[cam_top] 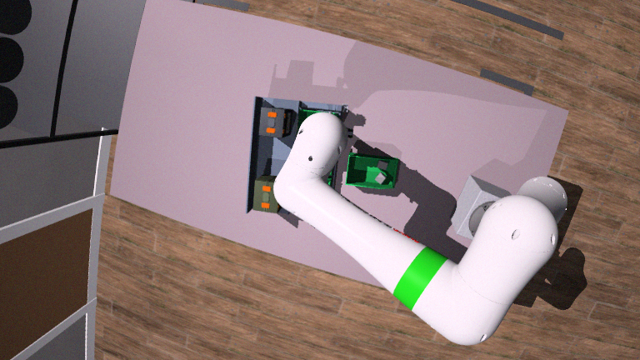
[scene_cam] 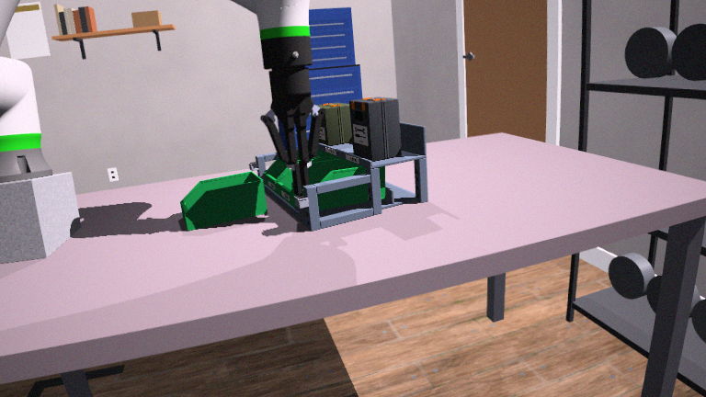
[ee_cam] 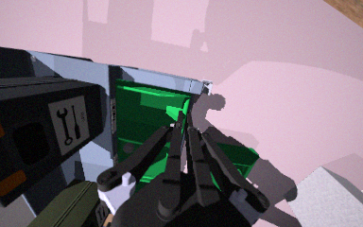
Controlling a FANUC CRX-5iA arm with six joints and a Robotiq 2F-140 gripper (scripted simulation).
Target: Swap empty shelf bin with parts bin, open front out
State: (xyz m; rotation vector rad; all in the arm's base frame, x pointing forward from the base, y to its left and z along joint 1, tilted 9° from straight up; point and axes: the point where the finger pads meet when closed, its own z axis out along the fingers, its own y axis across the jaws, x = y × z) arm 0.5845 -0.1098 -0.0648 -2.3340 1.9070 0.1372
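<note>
Right now my hand is 10 cm to the right of the round part, 6 cm above it and 3 cm short of it. From my hand the other things lie so: grey shelf: 13 cm to the left, 8 cm ahead, 2 cm below; dark grey box: 17 cm ahead, 8 cm above, 3 cm to the left.
</note>
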